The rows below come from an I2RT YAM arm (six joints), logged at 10 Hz.
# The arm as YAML. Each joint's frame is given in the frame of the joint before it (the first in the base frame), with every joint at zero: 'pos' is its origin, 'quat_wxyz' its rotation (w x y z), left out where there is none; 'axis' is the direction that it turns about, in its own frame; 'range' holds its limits. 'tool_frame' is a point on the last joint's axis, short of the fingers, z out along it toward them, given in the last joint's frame.
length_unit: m
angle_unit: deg
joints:
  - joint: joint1
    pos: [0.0, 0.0, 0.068]
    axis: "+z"
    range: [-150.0, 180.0]
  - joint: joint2
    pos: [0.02, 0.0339, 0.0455]
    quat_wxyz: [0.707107, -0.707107, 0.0, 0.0]
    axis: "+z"
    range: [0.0, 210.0]
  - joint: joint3
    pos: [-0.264, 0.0, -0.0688]
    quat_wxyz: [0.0, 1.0, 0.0, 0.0]
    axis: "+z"
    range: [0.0, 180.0]
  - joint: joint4
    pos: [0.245, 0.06, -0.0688]
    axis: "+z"
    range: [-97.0, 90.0]
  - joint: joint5
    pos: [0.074, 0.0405, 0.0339]
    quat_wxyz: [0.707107, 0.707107, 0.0, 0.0]
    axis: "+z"
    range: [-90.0, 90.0]
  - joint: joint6
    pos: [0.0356, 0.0, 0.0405]
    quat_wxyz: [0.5, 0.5, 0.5, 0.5]
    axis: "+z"
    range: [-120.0, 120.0]
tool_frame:
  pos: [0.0, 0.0, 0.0]
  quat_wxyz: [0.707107, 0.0, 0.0, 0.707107]
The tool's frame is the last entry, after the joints.
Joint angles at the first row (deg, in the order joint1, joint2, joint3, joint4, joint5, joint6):
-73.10, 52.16, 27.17, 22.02, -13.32, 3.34
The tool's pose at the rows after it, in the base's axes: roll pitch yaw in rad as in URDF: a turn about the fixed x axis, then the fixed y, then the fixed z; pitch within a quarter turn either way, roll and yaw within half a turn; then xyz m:
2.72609 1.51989 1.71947 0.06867 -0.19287 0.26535
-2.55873 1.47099 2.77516 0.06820 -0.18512 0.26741
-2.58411 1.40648 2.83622 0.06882 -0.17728 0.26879
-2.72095 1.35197 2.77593 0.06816 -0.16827 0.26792
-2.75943 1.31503 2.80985 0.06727 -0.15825 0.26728
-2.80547 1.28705 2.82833 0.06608 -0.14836 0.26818
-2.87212 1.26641 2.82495 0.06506 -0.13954 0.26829
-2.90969 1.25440 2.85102 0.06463 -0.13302 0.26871
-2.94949 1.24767 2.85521 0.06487 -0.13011 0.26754
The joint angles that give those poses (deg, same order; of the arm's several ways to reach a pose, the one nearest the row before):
-73.05, 49.28, 25.70, 20.81, -15.38, 0.44
-73.05, 46.72, 26.40, 15.30, -18.46, -4.75
-72.97, 44.67, 27.68, 8.32, -22.94, -8.41
-73.03, 42.54, 28.65, 1.06, -26.87, -11.07
-72.99, 40.19, 29.14, -4.75, -30.45, -13.73
-72.96, 37.99, 29.93, -10.45, -33.60, -15.98
-72.95, 36.26, 30.61, -15.48, -36.74, -17.80
-72.98, 35.28, 31.28, -19.27, -39.97, -19.75
-72.96, 35.11, 31.49, -21.25, -42.18, -20.95

